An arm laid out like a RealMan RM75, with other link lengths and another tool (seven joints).
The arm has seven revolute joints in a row. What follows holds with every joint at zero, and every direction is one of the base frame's.
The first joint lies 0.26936 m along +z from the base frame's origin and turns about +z.
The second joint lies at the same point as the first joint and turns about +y.
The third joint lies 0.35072 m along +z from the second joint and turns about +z.
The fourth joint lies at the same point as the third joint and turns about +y.
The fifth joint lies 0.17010 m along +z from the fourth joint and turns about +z.
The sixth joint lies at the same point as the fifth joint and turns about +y.
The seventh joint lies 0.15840 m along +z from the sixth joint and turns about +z.
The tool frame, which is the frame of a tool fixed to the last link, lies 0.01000 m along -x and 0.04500 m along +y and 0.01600 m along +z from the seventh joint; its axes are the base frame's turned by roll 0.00, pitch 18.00 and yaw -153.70 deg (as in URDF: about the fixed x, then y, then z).
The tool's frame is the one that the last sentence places.
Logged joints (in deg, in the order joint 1, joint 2, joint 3, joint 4, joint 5, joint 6, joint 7), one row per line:
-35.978 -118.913 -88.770 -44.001 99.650 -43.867 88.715
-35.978 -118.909 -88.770 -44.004 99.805 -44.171 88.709
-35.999 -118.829 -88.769 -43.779 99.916 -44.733 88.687
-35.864 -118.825 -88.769 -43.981 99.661 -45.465 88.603
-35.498 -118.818 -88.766 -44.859 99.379 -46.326 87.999
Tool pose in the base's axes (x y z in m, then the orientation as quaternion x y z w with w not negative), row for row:
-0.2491 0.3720 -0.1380 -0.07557 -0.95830 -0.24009 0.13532
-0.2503 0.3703 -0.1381 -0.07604 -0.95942 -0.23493 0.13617
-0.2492 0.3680 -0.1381 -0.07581 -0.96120 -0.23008 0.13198
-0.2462 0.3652 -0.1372 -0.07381 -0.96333 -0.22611 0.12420
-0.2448 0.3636 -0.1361 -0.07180 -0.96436 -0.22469 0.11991
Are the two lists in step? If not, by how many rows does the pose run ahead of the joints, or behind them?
The pose runs 1 row ahead of the joints: the pose in row i belongs to the joints in row i + 1.
